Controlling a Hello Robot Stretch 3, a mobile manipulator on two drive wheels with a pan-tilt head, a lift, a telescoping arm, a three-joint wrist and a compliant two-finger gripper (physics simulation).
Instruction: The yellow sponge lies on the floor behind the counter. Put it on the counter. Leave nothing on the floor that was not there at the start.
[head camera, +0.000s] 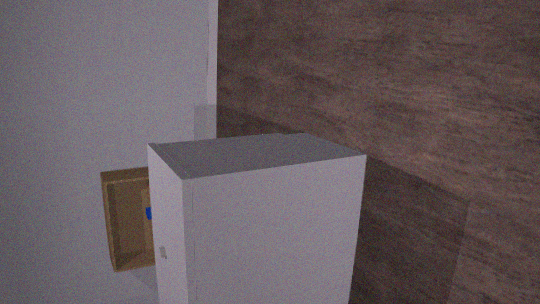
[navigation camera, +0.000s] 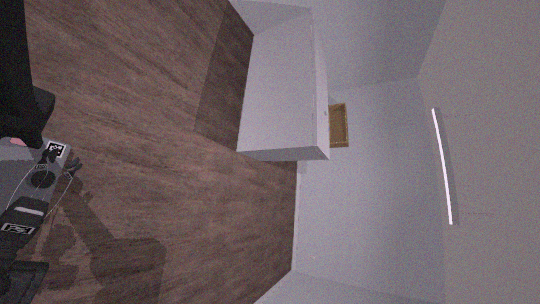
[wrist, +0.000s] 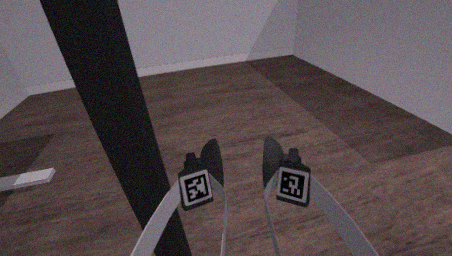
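Pixels of known places: gripper, between the fingertips: (navigation camera: 68, 153); robot's base, origin of its link: (navigation camera: 43, 177).
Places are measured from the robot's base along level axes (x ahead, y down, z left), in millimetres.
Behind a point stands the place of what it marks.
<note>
A yellow sponge does not show in these views. A big white block with a flat side (head camera: 272, 230) @[x 1299, y -513, z 857 mm] (navigation camera: 280, 85) @[x 1269, y -509, z 1297 mm], possibly the counter, stands on the floor near the wall; the head and navigation views are turned sideways. The floor on its far side is hidden by the block. In the wrist view a plain pale surface rises at the right, and I cannot tell whether it is the block. My gripper (wrist: 241, 155) @[x 27, y -587, z 100 mm] (navigation camera: 63, 161) @[x 27, y -587, z 100 mm] is open and empty, apart from the block, over the robot's base in the navigation view.
An open wooden box (head camera: 111, 225) @[x 3122, y -1013, z 1709 mm] (navigation camera: 346, 125) @[x 2975, y -1049, z 1582 mm] shows past the block's upper edge, with a blue thing (head camera: 148, 213) @[x 2949, y -714, z 1555 mm] partly visible in it. A dark post (wrist: 107, 100) crosses the wrist view. A white bar end (wrist: 37, 177) lies low at its left. Walls bound the wooden floor.
</note>
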